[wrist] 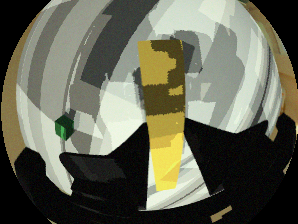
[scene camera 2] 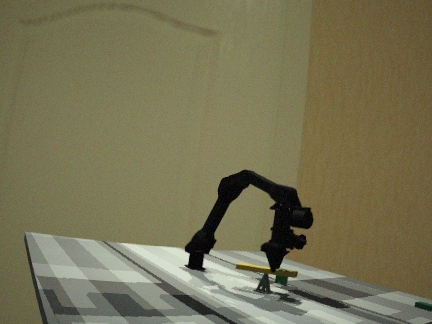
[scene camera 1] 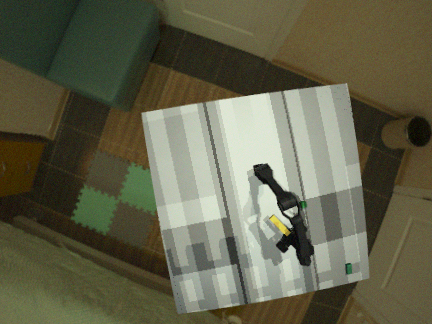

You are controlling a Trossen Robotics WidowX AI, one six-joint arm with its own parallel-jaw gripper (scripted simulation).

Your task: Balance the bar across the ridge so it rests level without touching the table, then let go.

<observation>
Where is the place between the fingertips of my gripper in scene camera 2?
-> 274, 271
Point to a yellow bar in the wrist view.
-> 162, 70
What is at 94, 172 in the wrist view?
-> My gripper.
</observation>
